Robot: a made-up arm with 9 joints. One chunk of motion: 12 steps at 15 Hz.
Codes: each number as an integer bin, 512 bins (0 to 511) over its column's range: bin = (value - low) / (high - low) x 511, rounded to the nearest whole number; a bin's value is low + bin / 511 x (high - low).
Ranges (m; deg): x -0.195..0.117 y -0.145..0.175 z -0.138..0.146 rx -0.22..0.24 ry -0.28..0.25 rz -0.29..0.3
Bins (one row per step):
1: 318 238 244 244 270 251
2: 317 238 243 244 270 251
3: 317 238 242 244 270 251
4: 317 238 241 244 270 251
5: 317 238 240 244 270 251
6: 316 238 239 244 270 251
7: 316 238 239 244 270 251
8: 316 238 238 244 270 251
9: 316 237 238 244 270 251
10: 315 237 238 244 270 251
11: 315 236 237 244 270 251
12: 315 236 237 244 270 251
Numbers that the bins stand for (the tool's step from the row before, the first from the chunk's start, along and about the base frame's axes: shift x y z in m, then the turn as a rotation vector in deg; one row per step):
1: -0.00084 0.00404 -0.00239 0.000 0.000 0.000
2: -0.00145 0.00404 -0.00295 0.000 0.000 0.000
3: -0.00145 0.00404 -0.00350 0.000 0.000 0.000
4: -0.00145 0.00404 -0.00406 0.000 0.000 0.000
5: -0.00145 0.00404 -0.00461 0.000 0.000 0.000
6: -0.00206 0.00404 -0.00517 0.000 0.000 0.000
7: -0.00206 0.00404 -0.00517 0.000 0.000 0.000
8: -0.00206 0.00404 -0.00573 0.000 0.000 0.000
9: -0.00206 0.00341 -0.00573 0.000 0.000 0.000
10: -0.00267 0.00341 -0.00573 0.000 0.000 0.000
11: -0.00267 0.00279 -0.00628 0.000 0.000 0.000
12: -0.00267 0.00279 -0.00628 0.000 0.000 0.000

